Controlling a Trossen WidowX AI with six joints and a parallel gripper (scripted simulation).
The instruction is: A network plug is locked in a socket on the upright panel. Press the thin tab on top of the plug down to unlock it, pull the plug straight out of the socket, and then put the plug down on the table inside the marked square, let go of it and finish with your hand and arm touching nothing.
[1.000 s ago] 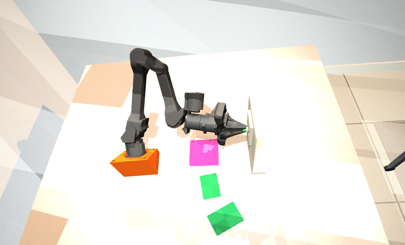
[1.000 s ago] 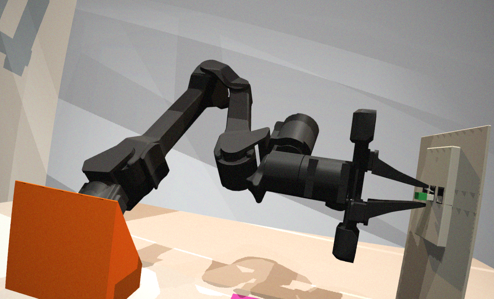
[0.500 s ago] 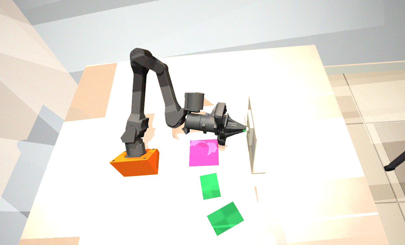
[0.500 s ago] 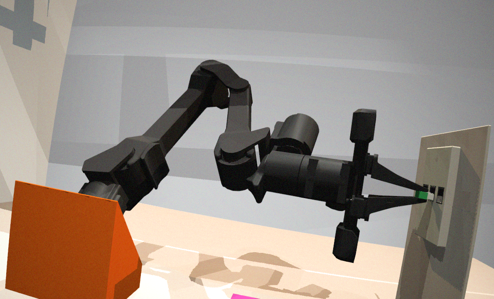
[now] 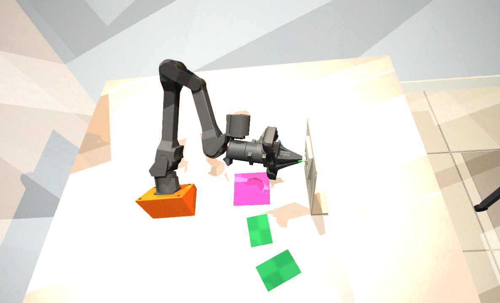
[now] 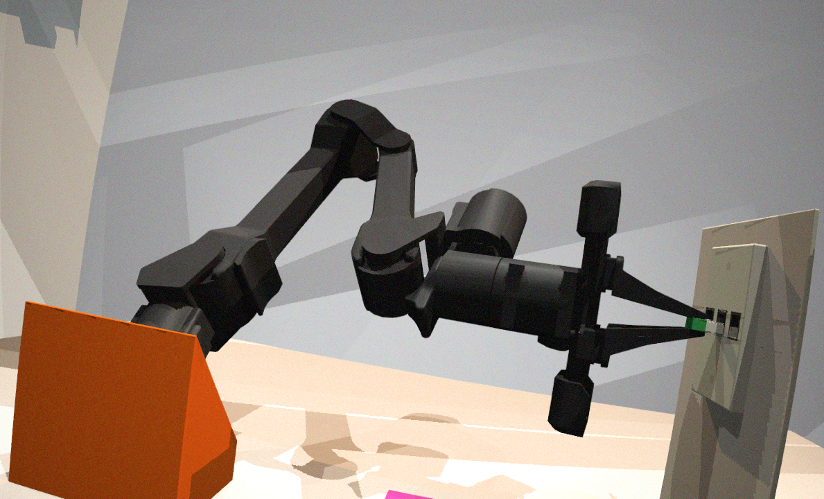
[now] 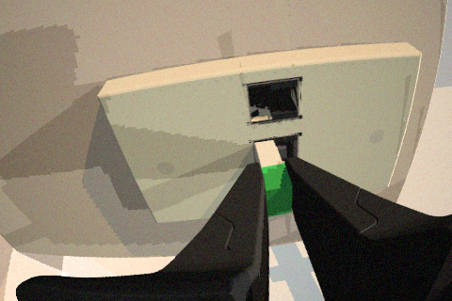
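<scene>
The magenta square lies 16 cm behind my gripper tip and 20 cm below it. Round my gripper tip: network plug: right at my gripper tip; then upright panel: 3 cm ahead, 7 cm below.
</scene>
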